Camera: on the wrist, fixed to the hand. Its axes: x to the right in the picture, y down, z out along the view.
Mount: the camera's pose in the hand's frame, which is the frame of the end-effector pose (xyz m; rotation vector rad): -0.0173 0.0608 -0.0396 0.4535 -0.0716 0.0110
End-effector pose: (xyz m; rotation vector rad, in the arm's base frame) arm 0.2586 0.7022 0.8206 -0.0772 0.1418 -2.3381
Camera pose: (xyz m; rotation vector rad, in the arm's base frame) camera 0.3099 0.6757 0.7734 0.0646 -0.4214 -2.2966
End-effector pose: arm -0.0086 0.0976 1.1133 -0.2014 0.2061 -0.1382
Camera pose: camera -0.0269 0.1520 1.0657 0.2457 0.1003 -0.1629
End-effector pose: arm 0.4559 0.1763 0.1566 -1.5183 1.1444 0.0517
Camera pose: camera 0.3853 0.1655 0.1352 -1.0986 1.0239 -0.1373
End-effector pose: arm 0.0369 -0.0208 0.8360 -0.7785 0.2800 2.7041
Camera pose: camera 0.0487 -0.0923 0.8185 -0.5434 0.8430 2.5232
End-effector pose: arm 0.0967 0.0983 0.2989 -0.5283 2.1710 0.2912
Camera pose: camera 0.0499 0.1414 0.3379 -0.2439 2.0815 -0.1745
